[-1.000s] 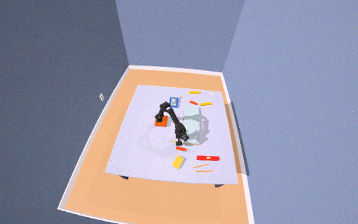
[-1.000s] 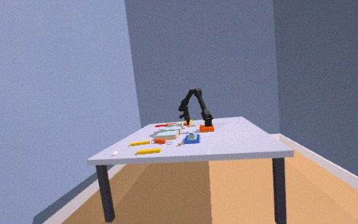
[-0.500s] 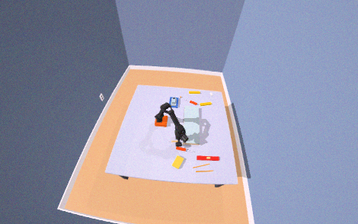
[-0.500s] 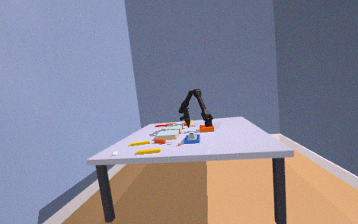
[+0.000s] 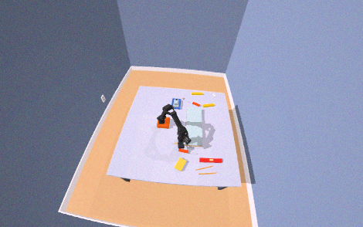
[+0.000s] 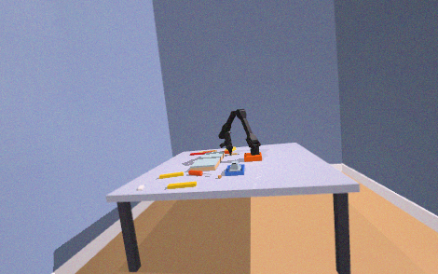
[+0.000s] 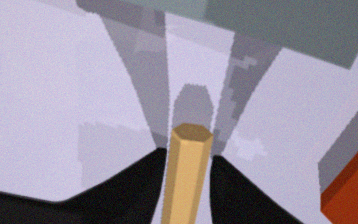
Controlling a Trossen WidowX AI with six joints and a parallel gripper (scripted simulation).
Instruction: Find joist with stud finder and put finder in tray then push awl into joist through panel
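My gripper tip is 60 mm past the awl. Also, from my gripper tip: blue tray 30 mm behind, 570 mm to the left, 10 mm above; then red level 310 mm ahead, 200 mm to the right, 10 mm above; then yellow block 230 mm to the right, 10 mm above.
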